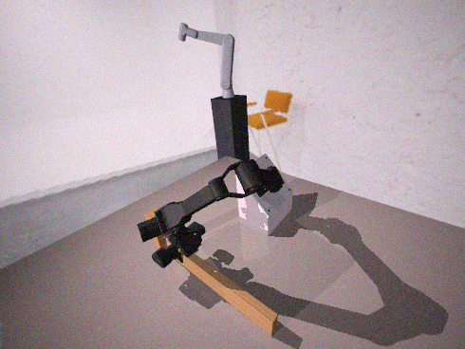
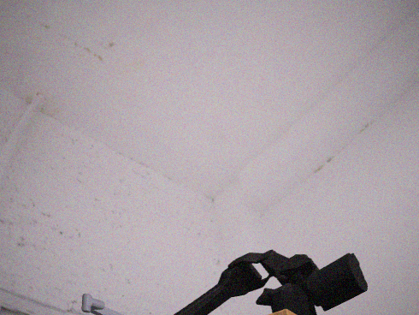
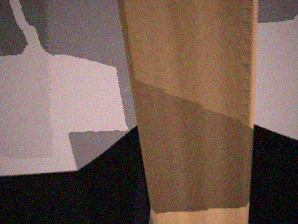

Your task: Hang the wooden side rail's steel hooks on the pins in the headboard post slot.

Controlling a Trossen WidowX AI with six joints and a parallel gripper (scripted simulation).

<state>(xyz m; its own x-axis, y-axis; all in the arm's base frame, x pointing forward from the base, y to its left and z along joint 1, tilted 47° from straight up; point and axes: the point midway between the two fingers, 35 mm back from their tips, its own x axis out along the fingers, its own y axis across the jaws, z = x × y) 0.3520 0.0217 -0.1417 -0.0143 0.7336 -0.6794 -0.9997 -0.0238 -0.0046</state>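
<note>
Now: gripper tip 150 mm to the left of the headboard post and 40 mm below it.
</note>
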